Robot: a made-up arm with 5 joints.
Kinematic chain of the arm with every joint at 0, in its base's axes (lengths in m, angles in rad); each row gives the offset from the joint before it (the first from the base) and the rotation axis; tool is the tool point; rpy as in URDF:
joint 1: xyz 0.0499 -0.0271 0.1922 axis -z
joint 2: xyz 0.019 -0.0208 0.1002 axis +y
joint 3: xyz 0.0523 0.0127 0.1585 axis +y
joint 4: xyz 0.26 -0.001 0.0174 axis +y
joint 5: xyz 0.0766 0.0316 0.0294 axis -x
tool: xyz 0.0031 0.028 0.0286 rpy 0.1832 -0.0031 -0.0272
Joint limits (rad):
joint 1: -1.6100..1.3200
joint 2: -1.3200..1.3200
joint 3: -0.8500..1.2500
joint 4: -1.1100..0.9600
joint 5: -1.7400..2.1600
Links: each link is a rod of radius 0.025 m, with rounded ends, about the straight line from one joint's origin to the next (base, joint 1, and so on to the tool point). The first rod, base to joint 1, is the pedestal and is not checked.
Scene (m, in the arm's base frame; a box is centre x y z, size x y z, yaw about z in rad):
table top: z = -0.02
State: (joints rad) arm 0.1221 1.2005 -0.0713 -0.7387 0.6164
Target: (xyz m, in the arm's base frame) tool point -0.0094 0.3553 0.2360
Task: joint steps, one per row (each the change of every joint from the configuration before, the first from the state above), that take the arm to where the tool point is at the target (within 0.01 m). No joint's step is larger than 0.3 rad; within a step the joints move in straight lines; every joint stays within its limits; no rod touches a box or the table.
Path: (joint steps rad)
1: -0.2814 -0.1012 0.0784 -0.0619 -0.0167
2: -0.2814 -0.1012 0.0783 -0.0619 -0.0167
3: -0.2815 -0.1012 0.0784 -0.0619 -0.0168
4: -0.2814 -0.1013 0.0783 -0.0618 -0.0167
5: -0.2814 -0.1012 0.0784 -0.0619 -0.0167
6: -0.2814 -0.1012 0.0783 -0.0619 -0.0167

